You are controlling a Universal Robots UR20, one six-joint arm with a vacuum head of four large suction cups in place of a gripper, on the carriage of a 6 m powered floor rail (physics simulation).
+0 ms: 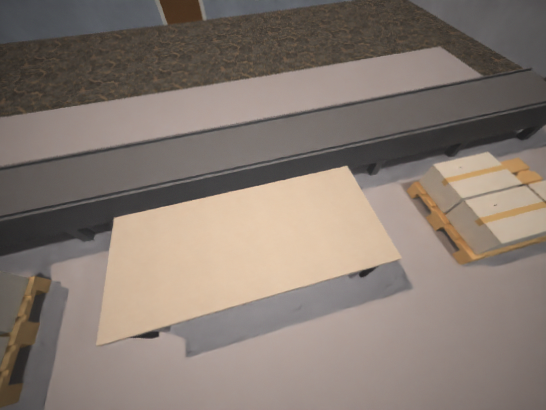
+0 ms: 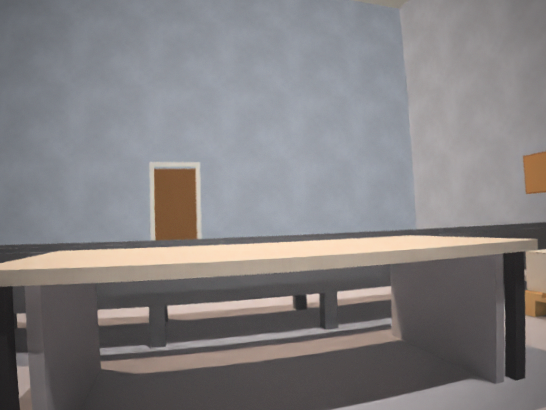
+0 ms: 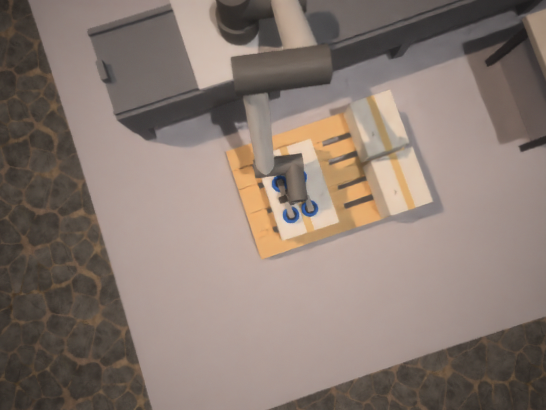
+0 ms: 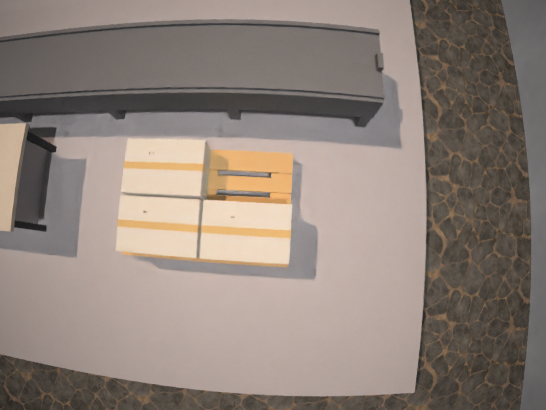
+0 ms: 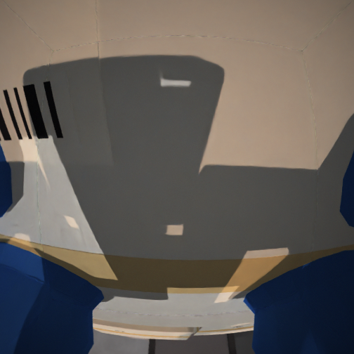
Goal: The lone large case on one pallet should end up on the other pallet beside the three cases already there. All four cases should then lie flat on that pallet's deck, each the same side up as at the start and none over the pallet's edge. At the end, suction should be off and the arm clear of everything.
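The lone large case (image 3: pixel 320 200) (image 5: pixel 270 100), white with a tan tape band, lies flat on the north pallet (image 3: pixel 250 200) (image 1: pixel 40 286). My vacuum head (image 3: pixel 295 196) (image 5: pixel 175 240) is over its top, and its blue cups look at or very near the surface. Whether suction holds cannot be seen. On the south pallet (image 4: pixel 250 161) (image 1: pixel 515 165), three large cases lie flat: one at back left (image 4: pixel 165 180), one at front left (image 4: pixel 157 242), one at front right (image 4: pixel 245 250). The back right quarter of that deck is bare.
Two smaller taped cases (image 3: pixel 378 122) (image 3: pixel 407 185) stand at the right end of the north pallet, beside the large case. A pale table (image 1: pixel 240 250) (image 2: pixel 280 257) stands between the pallets. The raised rail (image 1: pixel 250 132) (image 4: pixel 200 60) runs behind them.
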